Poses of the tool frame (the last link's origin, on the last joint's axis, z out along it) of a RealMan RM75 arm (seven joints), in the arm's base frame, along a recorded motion.
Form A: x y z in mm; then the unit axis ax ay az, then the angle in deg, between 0 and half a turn.
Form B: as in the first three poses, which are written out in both.
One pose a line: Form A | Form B
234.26, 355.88, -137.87, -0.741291, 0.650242, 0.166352, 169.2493 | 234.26, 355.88, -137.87, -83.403, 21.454, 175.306
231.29, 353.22, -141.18, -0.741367, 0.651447, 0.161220, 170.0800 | 231.29, 353.22, -141.18, -83.505, 20.456, 175.055
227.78, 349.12, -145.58, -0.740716, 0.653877, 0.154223, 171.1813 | 227.78, 349.12, -145.58, -83.763, 19.109, 174.721
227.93, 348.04, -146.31, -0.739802, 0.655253, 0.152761, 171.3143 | 227.93, 348.04, -146.31, -83.945, 18.886, 174.704
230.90, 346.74, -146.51, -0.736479, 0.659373, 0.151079, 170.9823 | 230.90, 346.74, -146.51, -84.512, 18.936, 174.992
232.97, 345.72, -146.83, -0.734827, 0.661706, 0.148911, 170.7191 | 232.97, 345.72, -146.83, -84.786, 18.913, 175.315
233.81, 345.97, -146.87, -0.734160, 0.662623, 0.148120, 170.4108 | 233.81, 345.97, -146.87, -84.876, 19.047, 175.593
